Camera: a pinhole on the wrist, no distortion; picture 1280 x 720 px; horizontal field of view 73.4 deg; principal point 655.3 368.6 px. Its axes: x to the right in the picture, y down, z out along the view. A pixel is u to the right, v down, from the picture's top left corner.
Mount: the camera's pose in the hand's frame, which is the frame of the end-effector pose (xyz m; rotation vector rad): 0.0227 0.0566 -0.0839 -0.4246 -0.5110 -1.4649
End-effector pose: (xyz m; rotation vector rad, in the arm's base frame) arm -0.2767 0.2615 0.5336 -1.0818 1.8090 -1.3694
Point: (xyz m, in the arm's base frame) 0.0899 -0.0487 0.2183
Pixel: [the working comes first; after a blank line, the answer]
In the camera's frame: 0.2572 0.1066 0.5737

1040.2 528.2
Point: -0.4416 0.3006 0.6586
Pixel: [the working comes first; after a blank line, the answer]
In the camera's frame: 0.0486 0.0084 -0.1646

behind the camera
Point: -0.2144 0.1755 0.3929
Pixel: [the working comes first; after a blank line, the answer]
In the camera's frame: 0.0788 0.0346 0.2045

986.1 513.8
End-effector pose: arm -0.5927 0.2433 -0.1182 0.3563 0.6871 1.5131
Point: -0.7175 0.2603 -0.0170
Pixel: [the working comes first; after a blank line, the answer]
In the camera's frame: -0.0366 -0.0052 0.1329

418.9 335.0
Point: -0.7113 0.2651 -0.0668
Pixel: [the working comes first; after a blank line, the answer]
In the camera's frame: -0.0261 0.0049 0.0847

390.7 418.0
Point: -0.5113 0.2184 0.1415
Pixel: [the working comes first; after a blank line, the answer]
In the camera's frame: 0.1514 -0.0882 0.2977

1092.0 114.4
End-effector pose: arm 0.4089 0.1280 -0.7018 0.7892 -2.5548 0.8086
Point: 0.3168 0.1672 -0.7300
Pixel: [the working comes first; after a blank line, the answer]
In the camera's frame: 0.0246 0.0265 0.0986

869.1 599.3
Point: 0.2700 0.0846 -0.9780
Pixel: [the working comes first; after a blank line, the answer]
In the camera's frame: 0.1030 -0.0059 0.3502

907.9 354.1
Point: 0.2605 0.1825 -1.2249
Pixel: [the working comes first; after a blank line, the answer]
In the camera's frame: 0.0292 -0.1370 0.5693

699.4 162.0
